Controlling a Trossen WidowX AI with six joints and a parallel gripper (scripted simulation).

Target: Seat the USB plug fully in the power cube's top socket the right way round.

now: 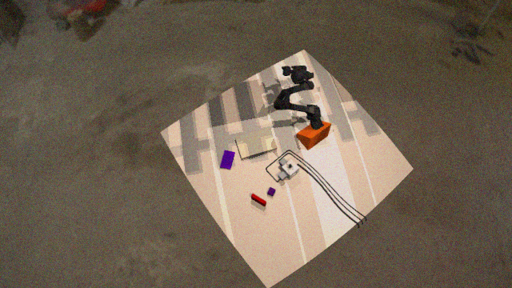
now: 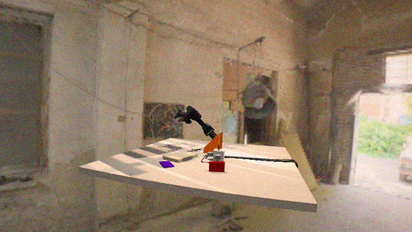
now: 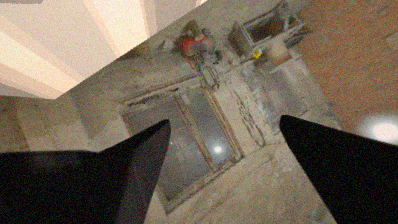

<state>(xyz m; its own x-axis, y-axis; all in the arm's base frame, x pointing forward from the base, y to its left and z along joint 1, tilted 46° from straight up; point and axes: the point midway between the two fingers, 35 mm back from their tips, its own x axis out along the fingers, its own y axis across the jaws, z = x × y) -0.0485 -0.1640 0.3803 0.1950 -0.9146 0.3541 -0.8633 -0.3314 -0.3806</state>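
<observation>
Right now the black USB plug is 32 cm ahead of my gripper tip, 54 cm to the left of it and 16 cm below it. Also, from my gripper tip: flat pale slab 40 cm ahead, 27 cm to the left, 24 cm below; then flat purple tile 61 cm ahead, 27 cm to the left, 25 cm below; then purple cube 49 cm ahead, 59 cm to the left, 24 cm below.
</observation>
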